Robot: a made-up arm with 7 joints. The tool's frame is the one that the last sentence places.
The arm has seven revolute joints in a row. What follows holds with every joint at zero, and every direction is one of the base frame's. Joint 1 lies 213 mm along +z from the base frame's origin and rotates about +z. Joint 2 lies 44 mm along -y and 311 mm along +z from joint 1 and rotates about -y. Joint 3 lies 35 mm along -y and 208 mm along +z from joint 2 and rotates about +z. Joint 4 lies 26 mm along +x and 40 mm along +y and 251 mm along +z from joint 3 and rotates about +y. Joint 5 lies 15 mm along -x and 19 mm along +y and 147 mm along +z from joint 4 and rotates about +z. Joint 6 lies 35 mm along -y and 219 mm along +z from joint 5 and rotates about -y. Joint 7 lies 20 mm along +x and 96 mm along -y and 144 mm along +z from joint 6 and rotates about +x. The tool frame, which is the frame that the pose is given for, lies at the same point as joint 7; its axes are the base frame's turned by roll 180, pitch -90 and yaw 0 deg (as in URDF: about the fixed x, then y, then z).
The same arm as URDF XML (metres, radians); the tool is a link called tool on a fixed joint. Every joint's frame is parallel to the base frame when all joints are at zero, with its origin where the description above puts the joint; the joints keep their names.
<robot name="arm">
<link name="base_link"/>
<link name="link1"/>
<link name="link2"/>
<link name="link3"/>
<link name="link4"/>
<link name="link5"/>
<link name="link6"/>
<link name="link7"/>
<link name="tool"/>
<joint name="joint 1" type="continuous"><parent link="base_link"/><child link="link1"/><origin xyz="0 0 0.213"/><axis xyz="0 0 1"/></joint>
<joint name="joint 2" type="continuous"><parent link="link1"/><child link="link2"/><origin xyz="0 -0.044 0.311"/><axis xyz="0 -1 0"/></joint>
<joint name="joint 3" type="continuous"><parent link="link2"/><child link="link3"/><origin xyz="0 -0.035 0.208"/><axis xyz="0 0 1"/></joint>
<joint name="joint 4" type="continuous"><parent link="link3"/><child link="link4"/><origin xyz="0.026 0.04 0.251"/><axis xyz="0 1 0"/></joint>
<joint name="joint 5" type="continuous"><parent link="link4"/><child link="link5"/><origin xyz="-0.015 0.019 0.147"/><axis xyz="0 0 1"/></joint>
<joint name="joint 6" type="continuous"><parent link="link5"/><child link="link6"/><origin xyz="0 -0.035 0.219"/><axis xyz="0 -1 0"/></joint>
<joint name="joint 7" type="continuous"><parent link="link6"/><child link="link7"/><origin xyz="0.02 -0.096 0.144"/><axis xyz="1 0 0"/></joint>
<joint name="tool_fixed" type="fixed"><parent link="link7"/><child link="tool"/><origin xyz="0 0 0" rpy="3.1416 -1.5708 0"/></joint>
</robot>

